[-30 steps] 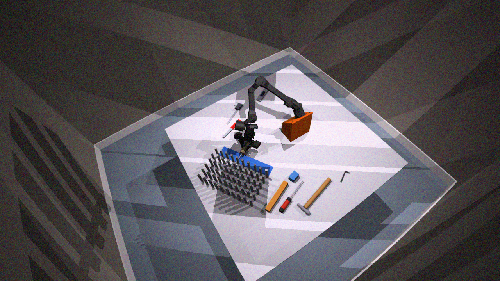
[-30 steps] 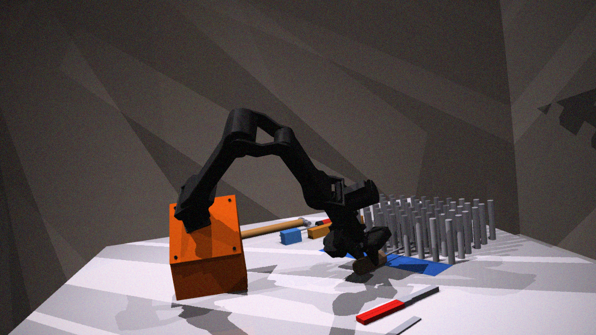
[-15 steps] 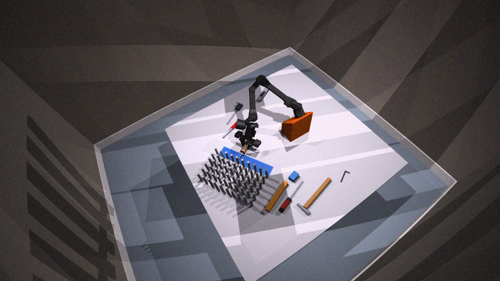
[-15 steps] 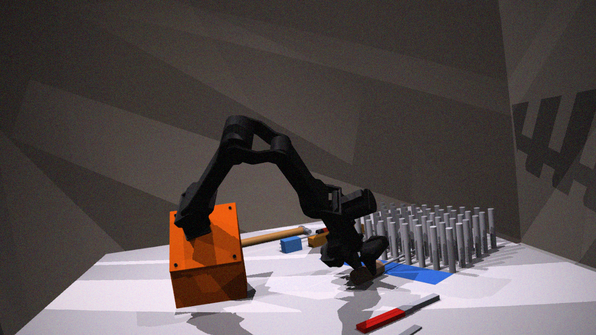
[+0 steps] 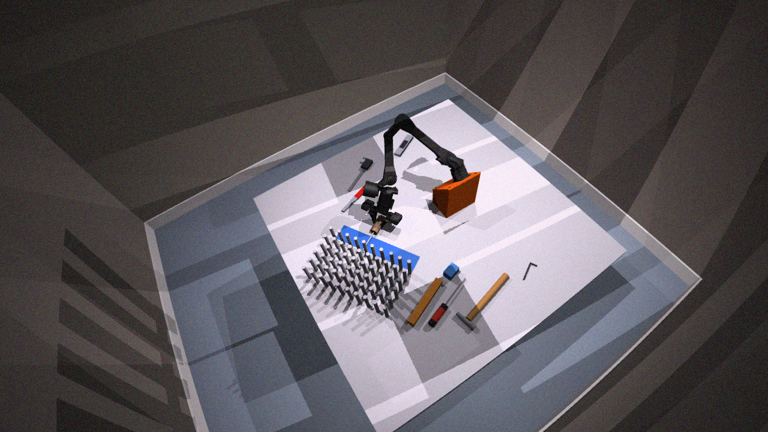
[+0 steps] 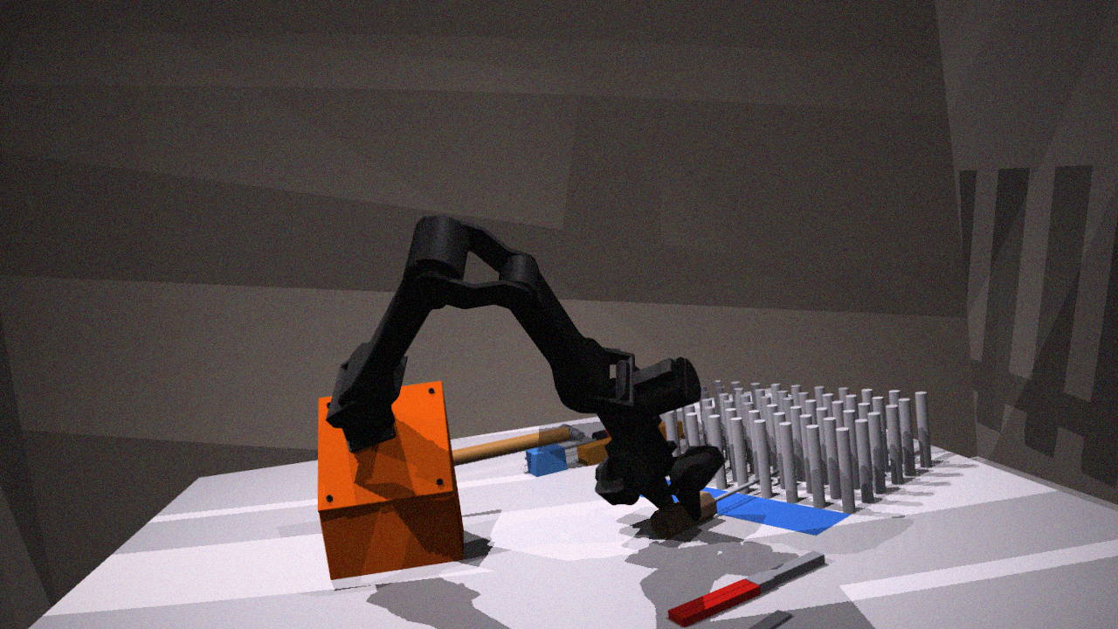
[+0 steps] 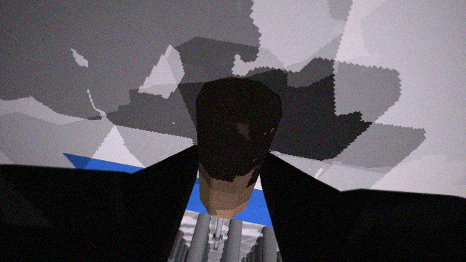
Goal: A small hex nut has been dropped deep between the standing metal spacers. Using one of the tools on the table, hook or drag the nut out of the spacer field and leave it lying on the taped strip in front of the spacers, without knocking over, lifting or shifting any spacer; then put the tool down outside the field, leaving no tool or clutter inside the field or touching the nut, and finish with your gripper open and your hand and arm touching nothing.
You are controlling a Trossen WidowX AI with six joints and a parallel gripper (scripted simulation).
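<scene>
Now: gripper tip 80 mm to the right of the blue taped strip, 70 mm short of it and 10 mm above it. The rest, counted from my gripper tip: hex nut 190 mm ahead, 80 mm to the left, 10 mm below; orange bar 420 mm to the left, 90 mm ahead; blue block 390 mm to the left, 80 mm behind, 10 mm above.
</scene>
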